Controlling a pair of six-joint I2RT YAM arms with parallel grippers.
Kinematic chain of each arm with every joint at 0, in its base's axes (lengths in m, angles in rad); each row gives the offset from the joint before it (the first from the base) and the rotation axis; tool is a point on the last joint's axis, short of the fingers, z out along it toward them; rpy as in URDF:
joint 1: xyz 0 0 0.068 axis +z
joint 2: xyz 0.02 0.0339 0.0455 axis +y
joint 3: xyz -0.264 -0.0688 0 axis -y
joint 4: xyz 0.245 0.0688 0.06 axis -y
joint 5: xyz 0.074 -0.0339 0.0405 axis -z
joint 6: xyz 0.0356 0 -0.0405 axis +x
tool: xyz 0 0 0 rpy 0 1.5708 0
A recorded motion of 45 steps. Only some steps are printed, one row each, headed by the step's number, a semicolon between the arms.
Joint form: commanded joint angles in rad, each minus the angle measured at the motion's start. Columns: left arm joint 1, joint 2, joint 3, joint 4, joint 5, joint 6; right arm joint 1, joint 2, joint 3, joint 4, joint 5, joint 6.
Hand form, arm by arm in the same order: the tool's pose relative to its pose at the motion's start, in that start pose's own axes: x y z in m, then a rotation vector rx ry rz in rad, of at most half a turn. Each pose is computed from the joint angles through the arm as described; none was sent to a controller.
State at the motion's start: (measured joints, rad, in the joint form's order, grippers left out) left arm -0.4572 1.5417 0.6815 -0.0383 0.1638 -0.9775; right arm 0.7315 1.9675 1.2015 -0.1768 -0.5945 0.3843
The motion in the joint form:
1: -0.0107 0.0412 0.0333 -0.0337 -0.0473 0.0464; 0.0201 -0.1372 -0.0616 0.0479 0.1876 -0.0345
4: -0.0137 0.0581 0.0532 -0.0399 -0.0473 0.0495; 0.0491 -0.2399 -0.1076 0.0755 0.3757 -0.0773
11: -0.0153 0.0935 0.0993 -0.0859 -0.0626 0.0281; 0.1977 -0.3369 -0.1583 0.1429 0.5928 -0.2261
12: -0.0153 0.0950 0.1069 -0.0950 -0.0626 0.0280; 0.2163 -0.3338 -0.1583 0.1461 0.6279 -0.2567
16: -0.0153 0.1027 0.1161 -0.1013 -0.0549 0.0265; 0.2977 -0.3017 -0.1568 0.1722 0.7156 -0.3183
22: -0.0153 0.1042 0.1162 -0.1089 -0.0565 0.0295; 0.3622 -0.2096 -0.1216 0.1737 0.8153 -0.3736
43: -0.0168 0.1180 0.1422 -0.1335 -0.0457 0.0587; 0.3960 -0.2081 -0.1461 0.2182 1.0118 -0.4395
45: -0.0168 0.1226 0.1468 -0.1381 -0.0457 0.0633; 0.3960 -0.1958 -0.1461 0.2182 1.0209 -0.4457
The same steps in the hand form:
1: -0.0010 -0.0018 0.0075 -0.0582 -0.0088 0.0490; -0.0003 0.0235 -0.0285 0.1267 -0.1570 -0.1074
4: -0.0027 -0.0053 0.0102 -0.0600 -0.0052 0.0540; 0.0037 0.0419 -0.0485 0.2615 -0.2827 -0.1927
11: -0.0065 -0.0096 0.0154 -0.0971 0.0023 0.0297; 0.0258 0.0911 -0.0478 0.3603 -0.3794 -0.4505
12: -0.0073 -0.0108 0.0152 -0.0995 0.0040 0.0292; 0.0283 0.0949 -0.0445 0.3872 -0.3801 -0.4882
16: -0.0080 -0.0120 0.0164 -0.0991 0.0129 0.0268; 0.0411 0.1105 -0.0246 0.4301 -0.3670 -0.5913
22: -0.0075 -0.0111 0.0167 -0.1073 0.0168 0.0287; 0.0503 0.1157 0.0065 0.5124 -0.3175 -0.6727
43: -0.0093 -0.0150 0.0182 -0.1104 0.0351 0.0568; 0.0571 0.1174 0.0090 0.6840 -0.3771 -0.7323
45: -0.0096 -0.0152 0.0190 -0.1141 0.0380 0.0608; 0.0579 0.1147 0.0124 0.6986 -0.3660 -0.7374

